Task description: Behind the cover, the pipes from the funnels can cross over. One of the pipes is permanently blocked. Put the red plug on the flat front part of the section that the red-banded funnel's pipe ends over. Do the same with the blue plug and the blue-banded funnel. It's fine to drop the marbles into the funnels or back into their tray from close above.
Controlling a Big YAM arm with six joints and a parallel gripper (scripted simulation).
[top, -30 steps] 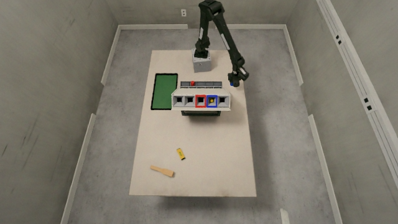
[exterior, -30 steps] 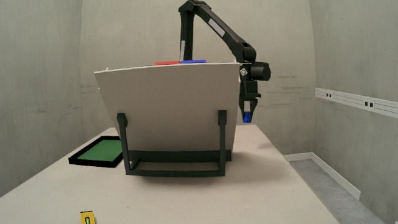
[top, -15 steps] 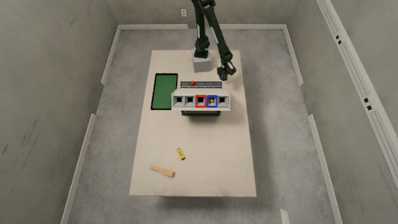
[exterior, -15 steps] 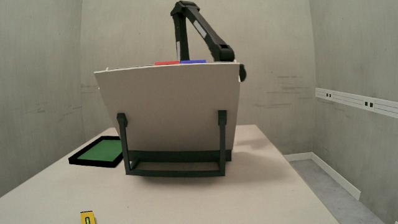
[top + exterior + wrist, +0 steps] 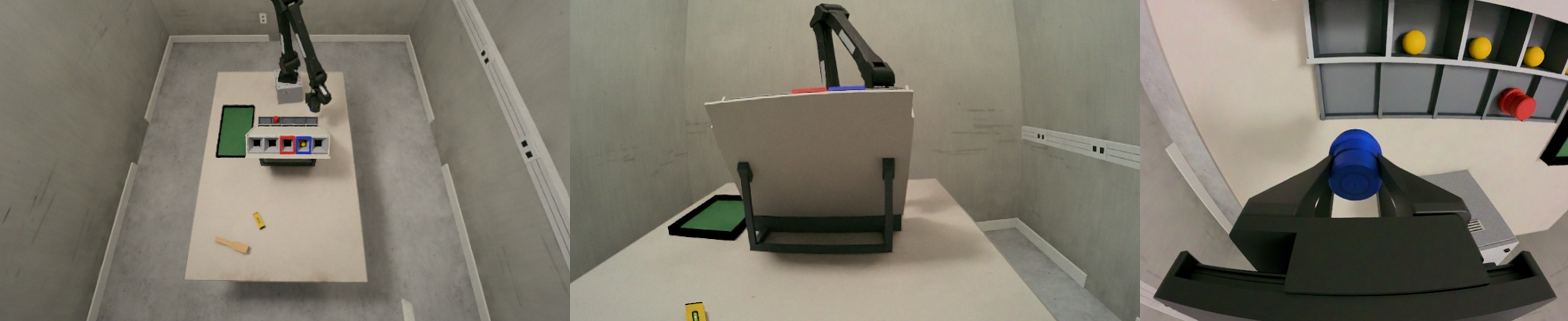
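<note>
The blue plug lies right at my hand. The rest, counted from my hand: blue band (36 cm ahead, 17 cm above, 1 cm to the right); red plug (22 cm to the right, 12 cm below, 4 cm ahead); cover (22 cm ahead, 11 cm to the right, 6 cm above).
</note>
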